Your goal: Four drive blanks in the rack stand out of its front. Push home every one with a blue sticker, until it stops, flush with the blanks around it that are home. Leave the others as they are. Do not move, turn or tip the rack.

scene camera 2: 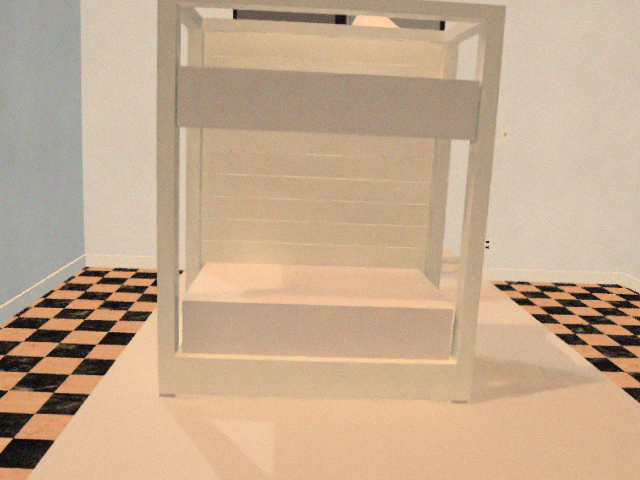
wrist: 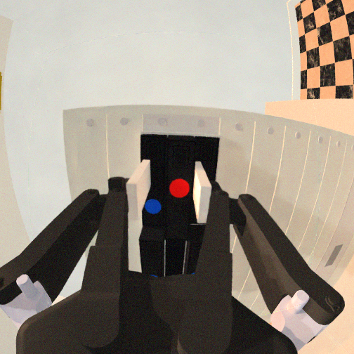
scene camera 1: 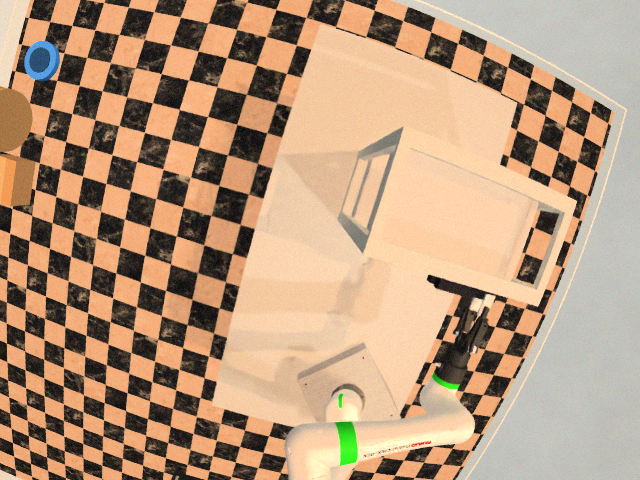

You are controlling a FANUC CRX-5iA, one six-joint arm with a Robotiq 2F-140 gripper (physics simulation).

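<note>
The cream rack (scene camera 1: 488, 172) (scene camera 2: 168, 206) (wrist: 82, 155) stands upright. In the wrist view its black blanks fill a narrow bay. A blue sticker (wrist: 152, 206) is on the left upper blank, a red sticker (wrist: 179, 188) on the middle one. Below, a left blank (wrist: 151, 245) and a right blank (wrist: 195, 233) show stepped top edges and seem to stand out; slivers of blue show at their lower ends, mostly hidden by the gripper body. How far the upper blanks stand out is unclear. My gripper (wrist: 171, 173) (scene camera 1: 481, 302) is partly open and empty, its pale fingertips before the bay, either side of the red sticker.
Pale panels (wrist: 237, 170) flank the bay. A long black part (scene camera 1: 449, 286) shows along the rack's front edge. The arm's base plate (scene camera 1: 351, 369) is left of the gripper in scene camera 1's view. A blue ring-shaped object (scene camera 1: 27, 60) is far off at upper left.
</note>
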